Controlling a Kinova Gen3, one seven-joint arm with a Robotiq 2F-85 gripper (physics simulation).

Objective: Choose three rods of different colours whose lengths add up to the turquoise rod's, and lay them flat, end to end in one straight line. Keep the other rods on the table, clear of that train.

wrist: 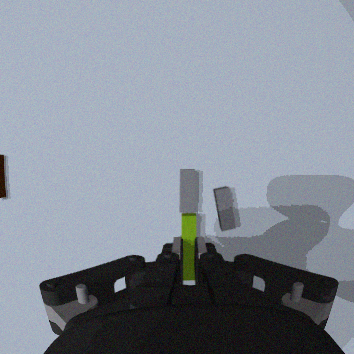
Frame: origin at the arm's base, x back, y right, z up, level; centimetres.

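Seen in the pictures: gripper, between the fingertips: [188, 248].
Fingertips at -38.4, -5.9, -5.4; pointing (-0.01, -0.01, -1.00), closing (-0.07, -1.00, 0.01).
A point is followed by its place in that frame, as x, y, z.
My gripper [188, 248] {-38.4, -6.0, -5.4} is shut on a lime green rod [188, 226] {-36.4, -6.1, -4.5}, which points straight up the wrist view from between the fingertips. A light grey rod [188, 191] {-34.0, -6.3, -4.7} lies flat just beyond the lime rod's far end, in line with it. The two ends nearly meet in this view; I cannot tell whether they touch. A second grey rod [227, 209] {-35.5, -8.9, -4.7}, with a dark side face, lies to the right, slightly turned and apart from both. A dark orange-brown rod [2, 176] {-31.8, 10.8, -5.5} is cut off by the left edge. The turquoise rod does not show.
The pale blue-grey table top [110, 100] {-26.8, -0.9, -5.7} stretches around the rods. Shadows of the arm and gripper fall on the table at the right, partly over the second grey rod. A narrow shadow lies close along the lime rod's right side.
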